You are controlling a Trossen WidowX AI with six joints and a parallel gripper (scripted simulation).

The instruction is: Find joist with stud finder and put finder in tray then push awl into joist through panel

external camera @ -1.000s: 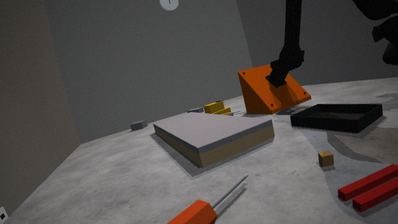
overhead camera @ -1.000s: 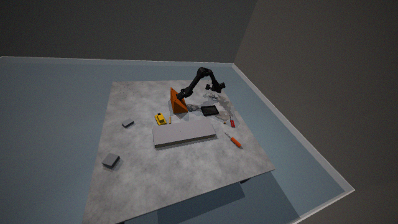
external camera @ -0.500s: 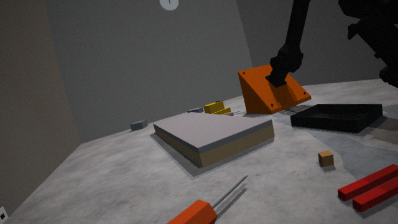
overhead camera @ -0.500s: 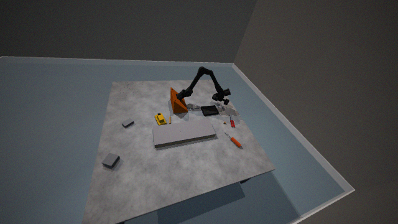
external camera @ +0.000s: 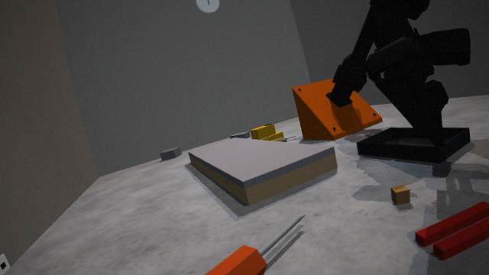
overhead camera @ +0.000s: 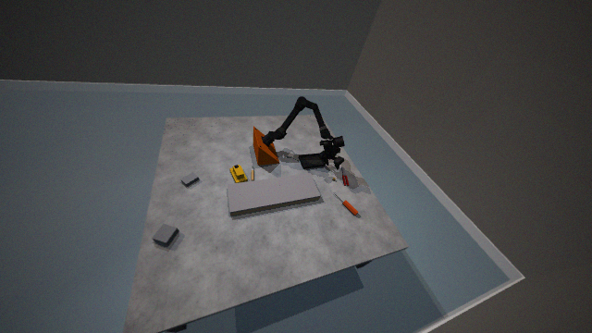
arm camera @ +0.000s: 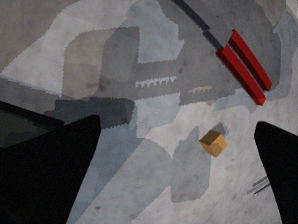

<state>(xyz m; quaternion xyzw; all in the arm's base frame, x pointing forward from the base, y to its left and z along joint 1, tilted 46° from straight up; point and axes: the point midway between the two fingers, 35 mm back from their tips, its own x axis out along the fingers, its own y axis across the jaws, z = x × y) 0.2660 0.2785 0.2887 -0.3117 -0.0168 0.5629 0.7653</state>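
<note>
The yellow stud finder lies 110 mm behind my gripper tip, 620 mm to the right of it and 10 mm below it. Also, from my gripper tip: black tray (120 mm behind, 100 mm to the right, 40 mm below); then small tan cube (70 mm ahead, 10 mm to the right, 40 mm below); then awl (100 mm behind, 530 mm to the right, 40 mm below).
</note>
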